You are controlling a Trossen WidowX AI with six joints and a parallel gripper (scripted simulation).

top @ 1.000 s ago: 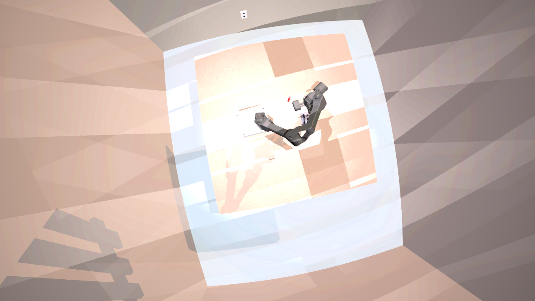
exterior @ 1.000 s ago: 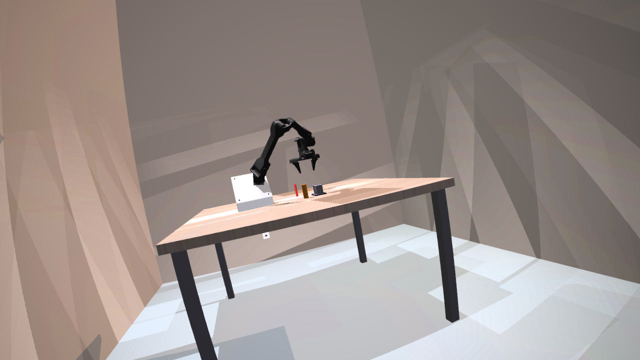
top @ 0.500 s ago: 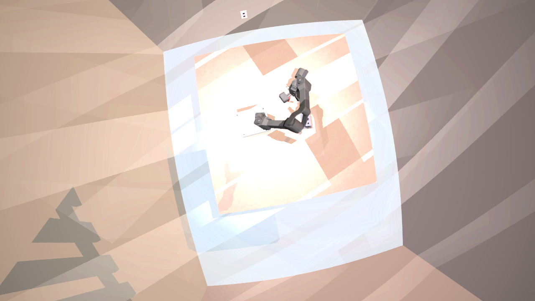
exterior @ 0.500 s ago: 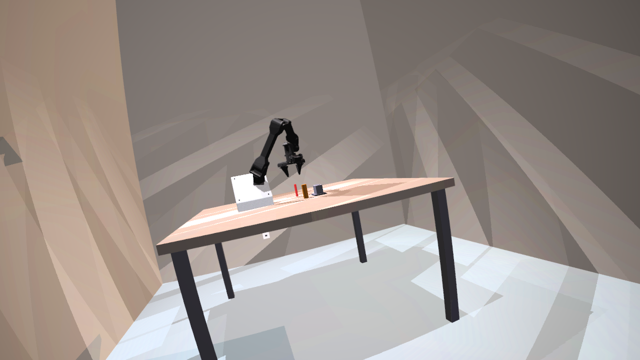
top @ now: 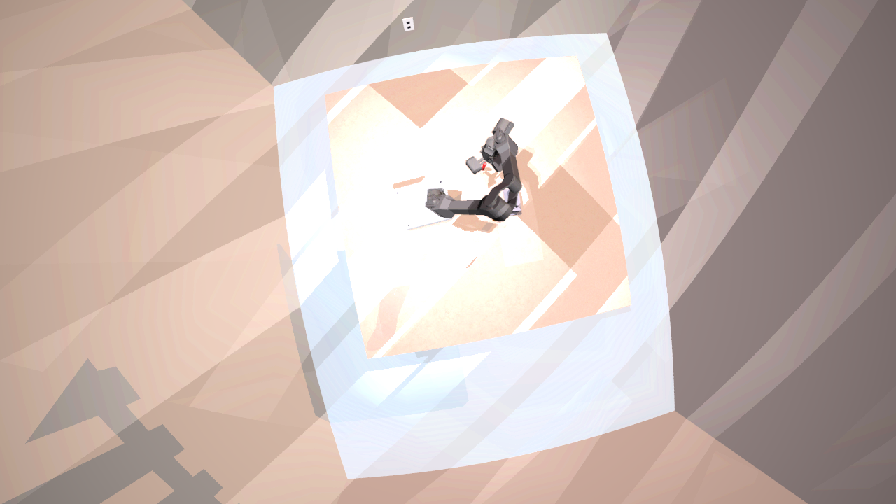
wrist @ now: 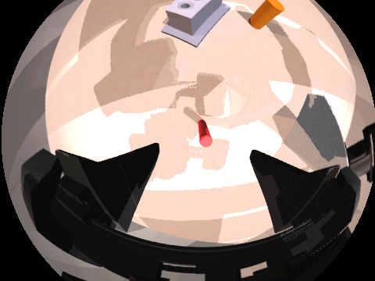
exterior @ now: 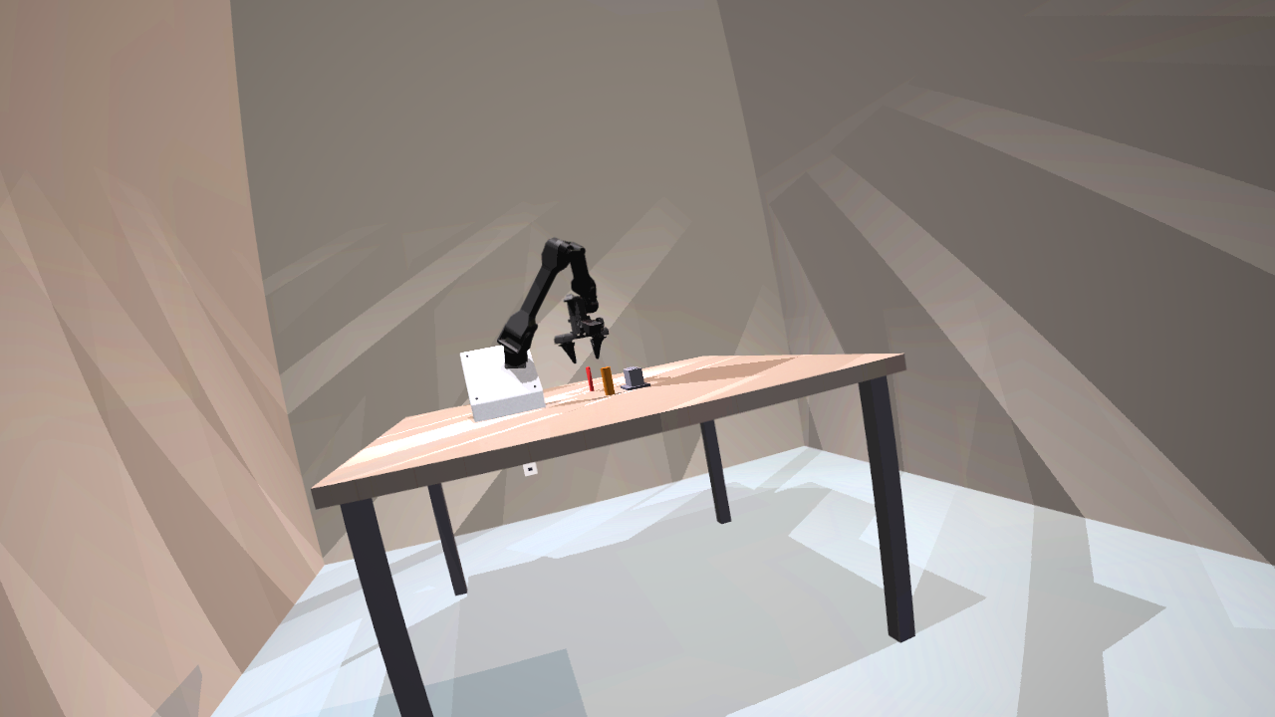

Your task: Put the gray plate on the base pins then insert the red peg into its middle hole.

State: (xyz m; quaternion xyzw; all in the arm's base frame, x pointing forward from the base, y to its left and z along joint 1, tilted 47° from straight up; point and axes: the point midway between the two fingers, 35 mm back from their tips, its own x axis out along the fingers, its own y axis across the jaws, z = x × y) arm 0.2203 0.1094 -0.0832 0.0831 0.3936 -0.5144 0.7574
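My gripper tip is now 60 mm above the red peg. From my gripper tip the other things lie so: pin base: 160 mm to the right, 120 mm ahead, 90 mm below; then yellow-orange object: 230 mm to the right, 60 mm below, 30 mm ahead; then gray plate: 160 mm to the right, 120 mm ahead, 50 mm below.
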